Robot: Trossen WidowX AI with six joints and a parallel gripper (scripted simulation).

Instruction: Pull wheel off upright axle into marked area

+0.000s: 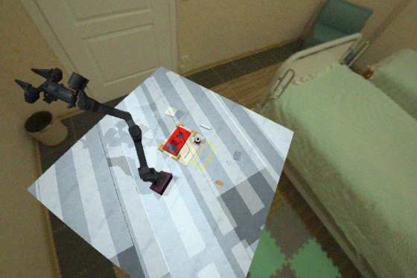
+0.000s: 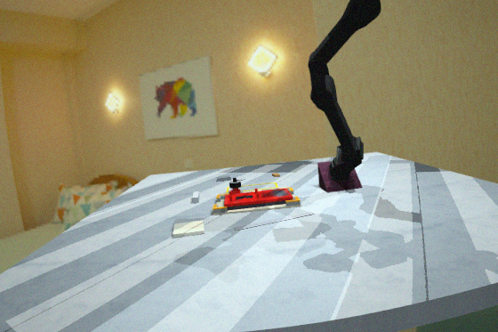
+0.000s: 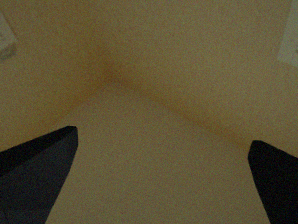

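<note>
My gripper tip is 600 mm above the flat pale tile, 520 mm short of it and 310 mm to the left of it.
</note>
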